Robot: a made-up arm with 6 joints. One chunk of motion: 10 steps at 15 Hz.
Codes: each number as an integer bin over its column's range. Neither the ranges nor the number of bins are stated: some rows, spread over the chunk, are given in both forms.
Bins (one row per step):
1: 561 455 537 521 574 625
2: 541 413 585 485 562 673
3: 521 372 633 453 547 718
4: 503 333 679 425 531 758
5: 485 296 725 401 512 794
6: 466 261 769 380 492 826
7: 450 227 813 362 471 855
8: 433 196 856 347 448 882
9: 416 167 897 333 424 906
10: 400 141 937 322 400 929
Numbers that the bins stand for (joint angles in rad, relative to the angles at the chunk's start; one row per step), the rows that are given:
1: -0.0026 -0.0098 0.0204 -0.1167 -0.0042 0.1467
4: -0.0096 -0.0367 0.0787 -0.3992 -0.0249 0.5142
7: -0.0159 -0.0600 0.1337 -0.5847 -0.0537 0.7822
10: -0.0220 -0.0789 0.1846 -0.7024 -0.0878 0.9866
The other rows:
2: -0.0050 -0.0190 0.0401 -0.2227 -0.0100 0.2793
3: -0.0074 -0.0281 0.0598 -0.3168 -0.0172 0.4037
5: -0.0117 -0.0448 0.0975 -0.4699 -0.0340 0.6136
6: -0.0140 -0.0525 0.1156 -0.5317 -0.0436 0.7020
8: -0.0180 -0.0668 0.1513 -0.6288 -0.0647 0.8568
9: -0.0200 -0.0732 0.1681 -0.6700 -0.0763 0.9231

